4 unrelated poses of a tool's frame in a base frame.
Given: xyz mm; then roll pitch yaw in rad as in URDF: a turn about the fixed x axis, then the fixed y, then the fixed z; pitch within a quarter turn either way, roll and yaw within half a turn.
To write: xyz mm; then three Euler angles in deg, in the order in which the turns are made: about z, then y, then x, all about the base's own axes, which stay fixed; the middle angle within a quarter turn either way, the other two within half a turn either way. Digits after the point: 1 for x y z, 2 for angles.
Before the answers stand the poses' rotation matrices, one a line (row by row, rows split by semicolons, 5 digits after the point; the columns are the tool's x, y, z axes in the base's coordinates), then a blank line. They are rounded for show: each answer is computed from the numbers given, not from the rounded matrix.
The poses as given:
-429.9 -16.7 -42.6 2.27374 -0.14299 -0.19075
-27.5 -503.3 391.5 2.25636 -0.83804 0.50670
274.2 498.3 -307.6 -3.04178 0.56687 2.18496
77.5 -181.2 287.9 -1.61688 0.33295 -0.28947
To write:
0.97184 -0.22932 -0.05420; -0.18766 -0.61413 -0.76657; 0.14250 0.75516 -0.63987
0.58487 -0.19584 0.78713; 0.32462 -0.83279 -0.44842; 0.74333 0.51779 -0.42350
-0.48614 0.84402 0.22648; 0.68943 0.52968 -0.49410; -0.53699 -0.08406 -0.83939
0.90576 -0.32605 0.27071; -0.26977 0.04904 0.96168; -0.32683 -0.94408 -0.04354

-429.9 -16.7 -42.6 13.28 -3.11 129.85
-27.5 -503.3 391.5 18.51 51.92 133.36
274.2 498.3 -307.6 -119.94 13.09 149.52
77.5 -181.2 287.9 19.80 15.71 -92.59

